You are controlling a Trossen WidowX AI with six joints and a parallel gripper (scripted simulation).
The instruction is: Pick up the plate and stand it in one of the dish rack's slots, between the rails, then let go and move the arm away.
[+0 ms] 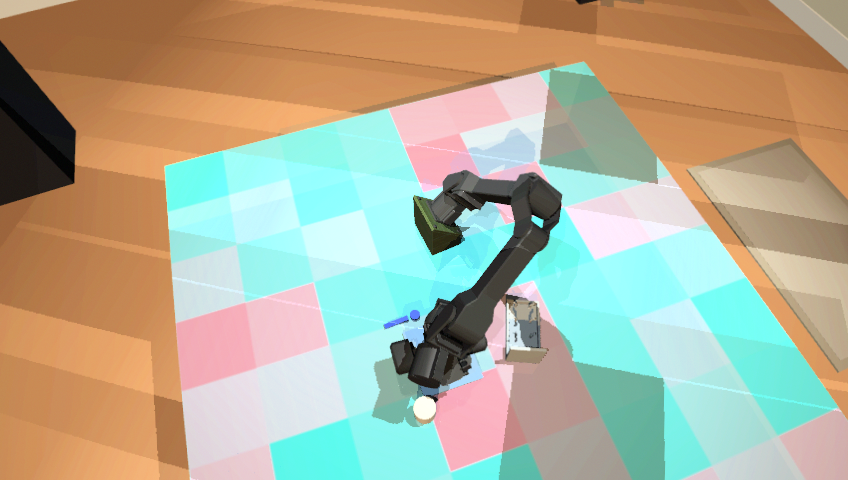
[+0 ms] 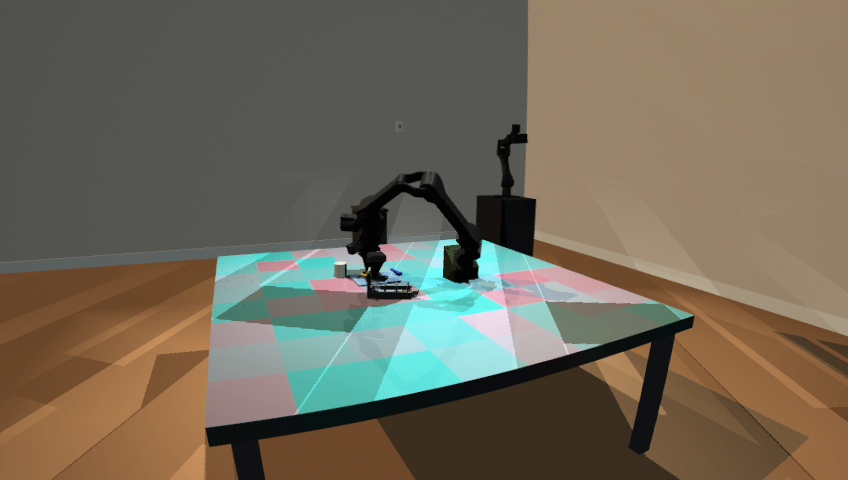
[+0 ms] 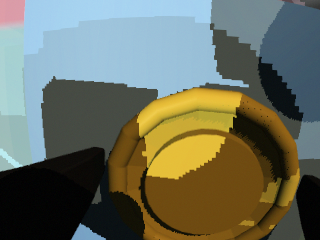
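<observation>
The light blue mat is 1 cm to the left of my gripper tip, 1 cm below it and 1 cm behind it. The rest, counted from my gripper tip: blue spoon (11 cm behind, 3 cm to the right, 1 cm below); cup (9 cm ahead, 6 cm to the right, 2 cm above); yellow plate (1 cm above).
</observation>
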